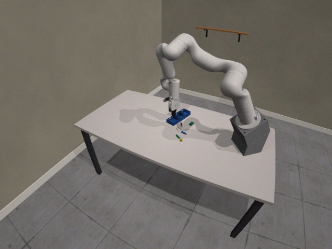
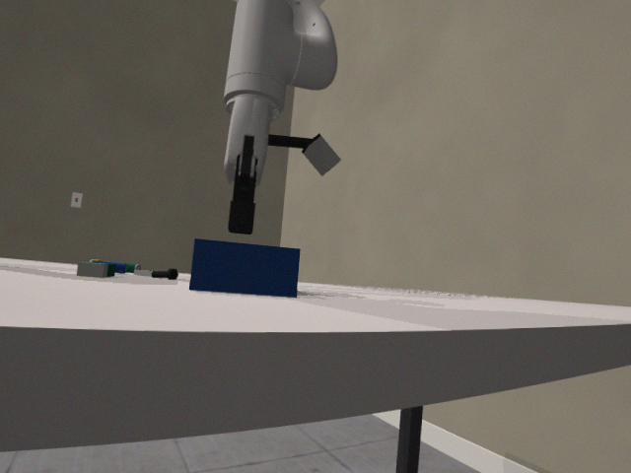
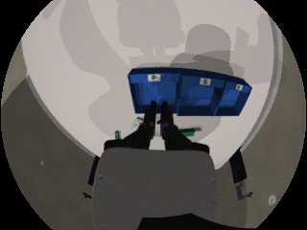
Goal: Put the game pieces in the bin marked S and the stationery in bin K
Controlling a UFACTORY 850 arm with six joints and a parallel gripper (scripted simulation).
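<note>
Right now my hand is 15 cm past the green block, 9 cm to the left of it and 8 cm above it. The rest, counted from my hand: white domino 11 cm behind, 8 cm below, 6 cm to the left; black bolt 9 cm behind, 8 cm below, 1 cm to the right; blue bin 8 cm to the right, 7 cm below.
</note>
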